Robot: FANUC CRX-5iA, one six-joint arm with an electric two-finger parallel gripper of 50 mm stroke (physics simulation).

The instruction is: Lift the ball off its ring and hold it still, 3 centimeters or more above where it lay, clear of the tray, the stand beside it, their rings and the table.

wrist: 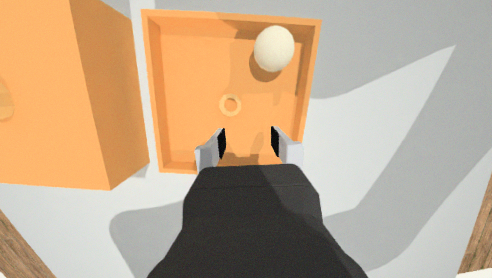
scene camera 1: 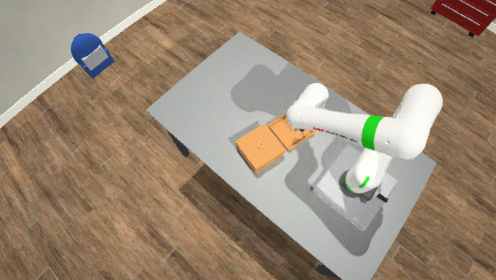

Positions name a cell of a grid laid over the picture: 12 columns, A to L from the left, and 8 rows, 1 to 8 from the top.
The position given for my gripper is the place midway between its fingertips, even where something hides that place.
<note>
In view: my gripper (wrist: G4), a cream ball (wrist: G2), an orange stand (scene camera 1: G5) and an orange tray (scene camera 1: G4).
The orange stand also shows in the wrist view (wrist: B4). The orange tray also shows in the wrist view (wrist: E3).
</note>
